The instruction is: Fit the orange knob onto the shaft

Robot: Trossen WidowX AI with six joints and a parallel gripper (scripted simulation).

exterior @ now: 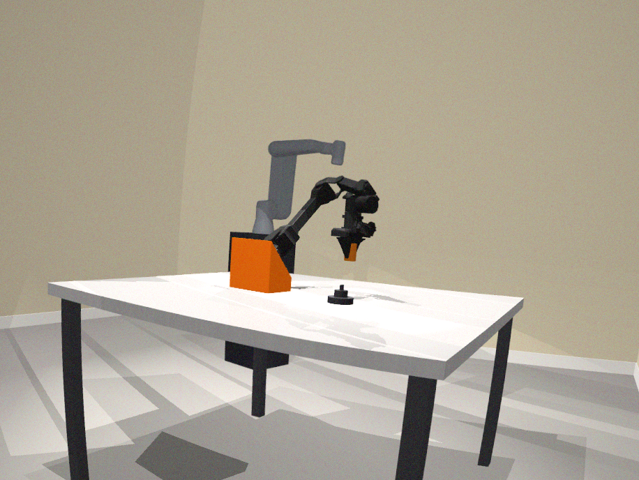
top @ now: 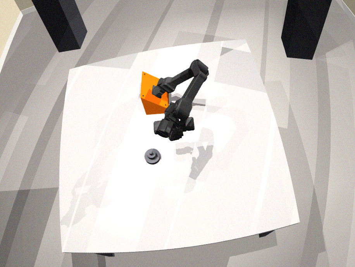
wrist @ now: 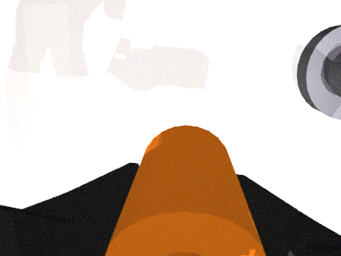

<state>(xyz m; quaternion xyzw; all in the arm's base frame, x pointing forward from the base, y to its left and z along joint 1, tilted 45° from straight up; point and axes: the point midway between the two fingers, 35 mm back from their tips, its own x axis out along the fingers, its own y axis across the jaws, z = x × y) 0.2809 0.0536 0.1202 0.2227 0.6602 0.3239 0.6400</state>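
The dark round pedestal lies 130 mm to the right of my gripper tip, 110 mm below it and 70 mm ahead of it. Round my gripper tip: orange knob 20 mm above.
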